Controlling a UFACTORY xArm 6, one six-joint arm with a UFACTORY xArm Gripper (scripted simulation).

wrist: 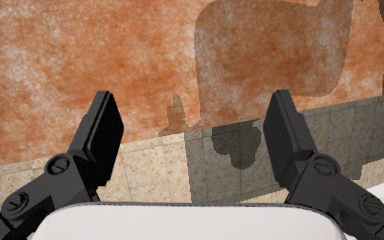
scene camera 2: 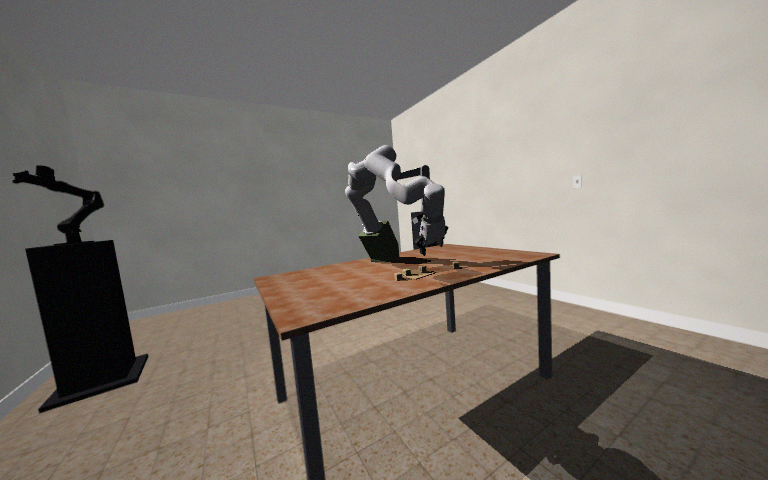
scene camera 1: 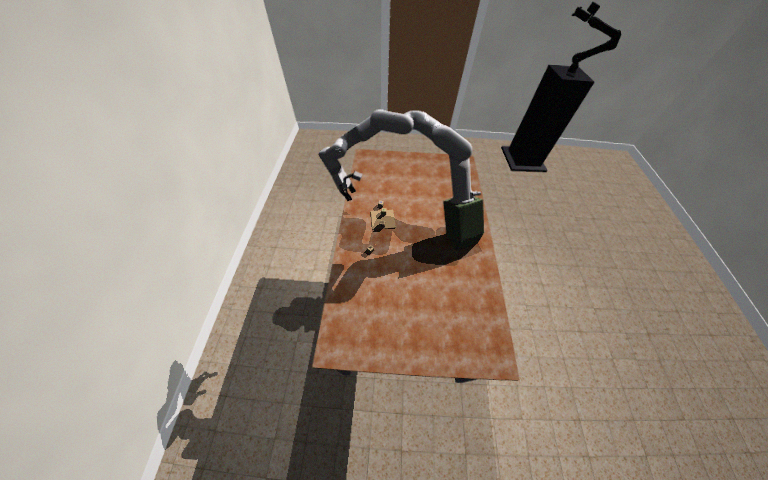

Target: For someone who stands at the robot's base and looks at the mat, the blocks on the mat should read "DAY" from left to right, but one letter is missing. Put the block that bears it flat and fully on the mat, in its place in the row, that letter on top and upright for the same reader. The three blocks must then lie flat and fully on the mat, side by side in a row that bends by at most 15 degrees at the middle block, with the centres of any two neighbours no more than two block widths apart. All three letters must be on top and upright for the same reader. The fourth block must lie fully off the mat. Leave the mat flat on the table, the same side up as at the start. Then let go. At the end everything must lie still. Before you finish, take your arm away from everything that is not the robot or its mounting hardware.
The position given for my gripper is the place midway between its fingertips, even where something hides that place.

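Note:
I can see my gripper [scene camera 2: 431,249], and the wrist view gives me that same gripper [wrist: 192,108] as well.

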